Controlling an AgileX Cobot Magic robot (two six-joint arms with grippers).
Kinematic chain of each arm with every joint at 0, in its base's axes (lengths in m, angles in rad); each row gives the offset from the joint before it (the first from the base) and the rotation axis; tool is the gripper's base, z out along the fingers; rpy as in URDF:
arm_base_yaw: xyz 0 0 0.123 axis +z
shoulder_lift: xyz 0 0 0 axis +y
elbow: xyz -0.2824 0 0.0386 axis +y
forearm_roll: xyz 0.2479 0 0.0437 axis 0.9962 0 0.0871
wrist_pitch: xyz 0 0 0 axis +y
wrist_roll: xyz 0.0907 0 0.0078 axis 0.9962 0 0.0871
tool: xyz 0 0 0 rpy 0 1.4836 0
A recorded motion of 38 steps. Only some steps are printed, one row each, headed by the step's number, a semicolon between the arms.
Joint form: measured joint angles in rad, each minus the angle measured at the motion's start. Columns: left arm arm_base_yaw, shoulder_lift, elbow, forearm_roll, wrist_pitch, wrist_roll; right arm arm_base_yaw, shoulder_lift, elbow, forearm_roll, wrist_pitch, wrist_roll.
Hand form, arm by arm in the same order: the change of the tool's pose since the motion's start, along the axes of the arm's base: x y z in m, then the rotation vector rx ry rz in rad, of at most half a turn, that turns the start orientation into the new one. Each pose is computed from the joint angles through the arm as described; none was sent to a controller.
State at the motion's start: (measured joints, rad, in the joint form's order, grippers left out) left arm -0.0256 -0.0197 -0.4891 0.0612 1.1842 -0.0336; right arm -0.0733 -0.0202 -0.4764 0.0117 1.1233 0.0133
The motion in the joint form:
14: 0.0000 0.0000 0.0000 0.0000 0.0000 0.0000; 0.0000 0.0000 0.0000 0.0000 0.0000 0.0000
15: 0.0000 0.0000 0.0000 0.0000 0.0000 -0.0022; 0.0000 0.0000 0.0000 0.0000 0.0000 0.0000
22: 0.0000 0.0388 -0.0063 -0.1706 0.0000 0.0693; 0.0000 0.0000 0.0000 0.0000 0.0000 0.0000
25: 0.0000 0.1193 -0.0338 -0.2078 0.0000 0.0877; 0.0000 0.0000 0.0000 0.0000 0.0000 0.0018
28: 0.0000 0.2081 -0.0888 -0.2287 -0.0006 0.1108; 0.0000 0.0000 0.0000 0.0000 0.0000 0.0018
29: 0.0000 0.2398 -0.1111 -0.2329 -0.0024 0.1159; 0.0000 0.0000 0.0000 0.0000 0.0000 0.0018
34: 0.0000 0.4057 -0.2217 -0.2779 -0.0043 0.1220; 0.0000 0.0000 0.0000 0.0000 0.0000 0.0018
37: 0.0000 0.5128 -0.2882 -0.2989 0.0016 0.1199; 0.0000 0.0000 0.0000 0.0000 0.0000 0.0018
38: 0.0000 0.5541 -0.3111 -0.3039 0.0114 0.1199; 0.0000 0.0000 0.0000 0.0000 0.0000 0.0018
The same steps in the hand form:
14: 0.0000 0.0000 0.0000 0.0000 0.0000 0.0000; 0.0000 0.0000 0.0000 0.0000 0.0000 0.0000
15: 0.0000 0.0000 0.0000 -0.0018 -0.0001 0.0012; 0.0000 0.0000 0.0000 0.0000 0.0000 0.0000
22: 0.0043 -0.0145 0.0024 -0.0848 0.0331 -0.1328; 0.0000 0.0000 0.0000 0.0000 0.0000 0.0000
25: 0.0134 -0.0178 0.0106 -0.1038 0.0844 -0.1609; 0.0000 0.0000 0.0000 0.0015 -0.0001 -0.0009
28: 0.0230 -0.0198 0.0257 -0.1052 0.1155 -0.1837; 0.0000 0.0000 0.0000 0.0015 -0.0001 -0.0009
29: 0.0268 -0.0203 0.0318 -0.1054 0.1226 -0.1882; 0.0000 0.0000 0.0000 0.0015 -0.0001 -0.0009
34: 0.0502 -0.0246 0.0596 -0.1441 0.1736 -0.2105; 0.0000 0.0000 0.0000 0.0015 -0.0001 -0.0009
37: 0.0684 -0.0268 0.0736 -0.1675 0.2193 -0.2166; 0.0000 0.0000 0.0000 0.0015 -0.0001 -0.0009
38: 0.0756 -0.0275 0.0772 -0.1733 0.2472 -0.2187; 0.0000 0.0000 0.0000 0.0015 -0.0001 -0.0009

